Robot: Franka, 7 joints.
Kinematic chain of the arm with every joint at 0, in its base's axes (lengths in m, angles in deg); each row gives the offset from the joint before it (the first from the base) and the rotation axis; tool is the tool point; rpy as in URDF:
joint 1: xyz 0 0 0.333 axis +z
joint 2: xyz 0 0 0 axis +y
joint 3: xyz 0 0 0.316 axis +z
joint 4: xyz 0.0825 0 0 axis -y
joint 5: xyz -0.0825 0 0.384 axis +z
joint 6: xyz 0 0 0 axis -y
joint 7: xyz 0.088 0 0 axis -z
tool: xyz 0 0 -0.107 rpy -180 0 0
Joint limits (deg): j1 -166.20..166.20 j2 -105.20..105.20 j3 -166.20..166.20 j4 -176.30..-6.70 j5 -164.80..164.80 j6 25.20..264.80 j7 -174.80..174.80
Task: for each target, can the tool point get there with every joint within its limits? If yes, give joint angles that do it. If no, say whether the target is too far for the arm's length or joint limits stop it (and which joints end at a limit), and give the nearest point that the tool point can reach.
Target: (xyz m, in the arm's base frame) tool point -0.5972 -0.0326 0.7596
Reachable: yes | joints -133.82 40.25 -99.81 -65.21 112.54 58.78 55.01
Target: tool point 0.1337 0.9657 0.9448
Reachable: no: too far | nearest point 0.0997 0.7198 0.7890 | short by 0.293 m
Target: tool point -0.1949 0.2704 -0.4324
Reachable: no: joint limits stop it (at a limit: joint 2) | nearest point -0.1913 0.2655 -0.3589 | short by 0.074 m
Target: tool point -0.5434 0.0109 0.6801
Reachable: yes | joints -83.84 2.34 -90.12 -86.33 135.61 198.45 128.97
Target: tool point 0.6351 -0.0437 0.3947
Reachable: yes | joints 116.89 -63.56 -112.06 -100.49 -87.91 202.28 -67.80
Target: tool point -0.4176 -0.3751 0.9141
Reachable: yes | joints -114.29 23.10 -25.01 -45.54 -117.43 84.73 -100.75
